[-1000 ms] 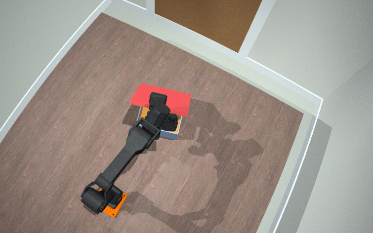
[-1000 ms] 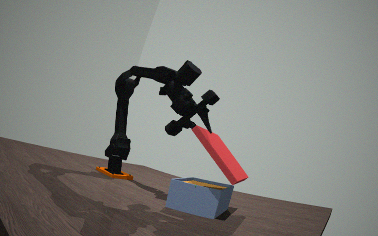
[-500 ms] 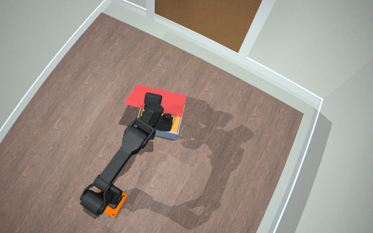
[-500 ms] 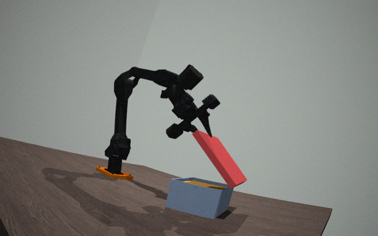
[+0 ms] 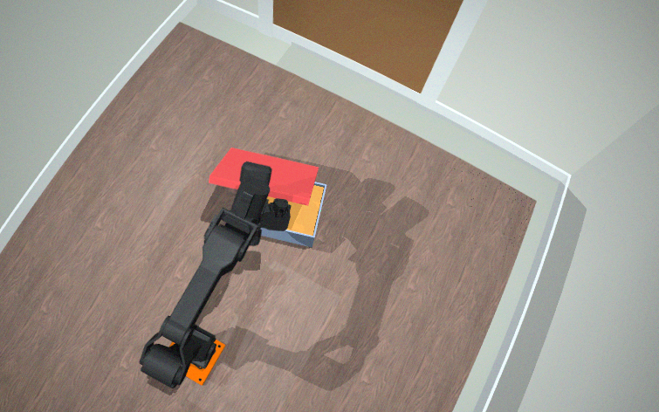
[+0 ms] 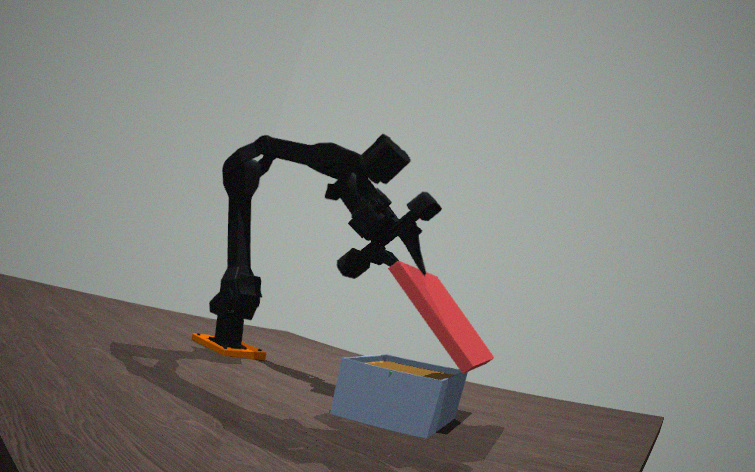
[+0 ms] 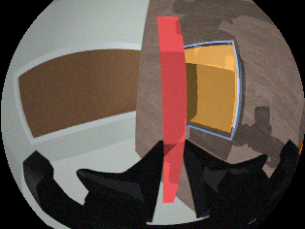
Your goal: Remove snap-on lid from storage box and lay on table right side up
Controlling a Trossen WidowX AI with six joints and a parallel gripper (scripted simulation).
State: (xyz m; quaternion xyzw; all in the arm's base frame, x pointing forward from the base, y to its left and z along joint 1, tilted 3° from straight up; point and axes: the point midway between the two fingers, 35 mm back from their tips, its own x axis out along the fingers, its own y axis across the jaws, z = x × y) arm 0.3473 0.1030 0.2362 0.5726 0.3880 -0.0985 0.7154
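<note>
Now: gripper tip 60 mm short of the red lid, 50 mm above it and 30 mm to the right of it. The rest, counted from my gripper tip: blue storage box 180 mm below, 50 mm ahead, 30 mm to the right.
</note>
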